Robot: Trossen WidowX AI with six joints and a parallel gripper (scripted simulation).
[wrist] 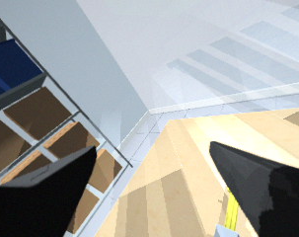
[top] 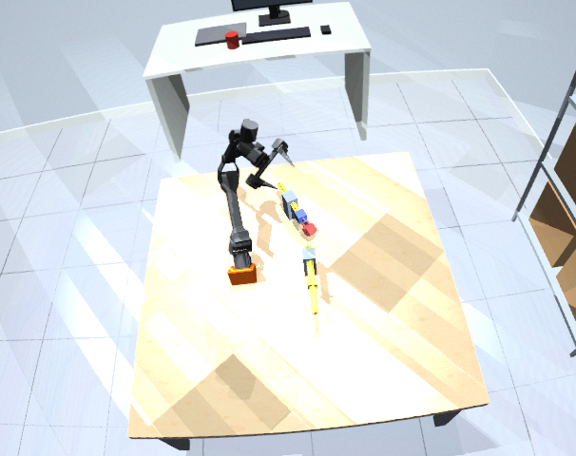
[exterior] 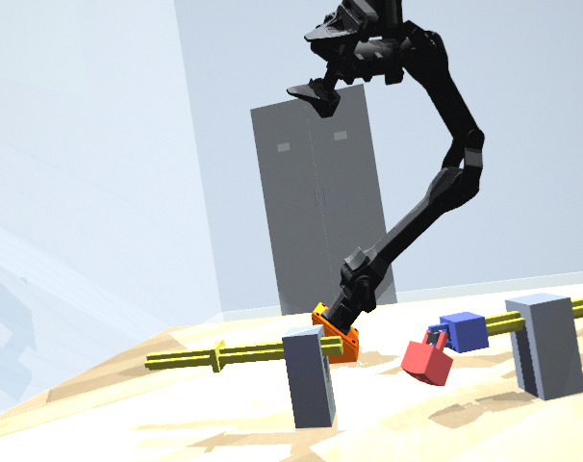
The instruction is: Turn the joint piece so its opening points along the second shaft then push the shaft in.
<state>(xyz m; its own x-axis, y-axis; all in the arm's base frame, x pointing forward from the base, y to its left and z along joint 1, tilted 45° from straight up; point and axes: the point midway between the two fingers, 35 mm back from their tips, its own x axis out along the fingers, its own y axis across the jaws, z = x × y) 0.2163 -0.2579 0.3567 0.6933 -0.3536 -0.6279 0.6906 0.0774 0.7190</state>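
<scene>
My gripper tip is 6 cm short of the red joint piece, 12 cm to the right of it and 43 cm above it.
</scene>
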